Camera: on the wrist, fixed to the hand. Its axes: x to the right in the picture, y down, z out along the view.
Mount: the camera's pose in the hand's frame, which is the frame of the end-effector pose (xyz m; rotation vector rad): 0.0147 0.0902 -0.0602 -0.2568 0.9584 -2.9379
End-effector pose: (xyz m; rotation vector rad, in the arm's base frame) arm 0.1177 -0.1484 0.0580 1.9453 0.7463 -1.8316
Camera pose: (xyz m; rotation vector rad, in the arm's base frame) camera 0.2203 -0.1822 0.0406 0.1167 -1.7561 -0.1112
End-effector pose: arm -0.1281 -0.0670 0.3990 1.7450 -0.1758 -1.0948
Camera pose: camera -0.0430 -0.0768 0.4671 -0.4747 -2.2959 0.7186
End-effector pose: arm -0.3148 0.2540 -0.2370 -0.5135 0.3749 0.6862
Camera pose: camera -0.3752 0.2870 -0.3221 -0.9566 0.0480 -2.4447
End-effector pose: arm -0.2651 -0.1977 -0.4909 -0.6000 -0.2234 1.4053
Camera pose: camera -0.3102 -0.1950 -0.5906 -0.3796 -0.2066 -1.7392
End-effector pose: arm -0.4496 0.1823 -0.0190 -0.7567 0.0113 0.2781
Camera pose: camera -0.4529 0.2075 -0.1255 -0.3830 -0.2216 -2.8779
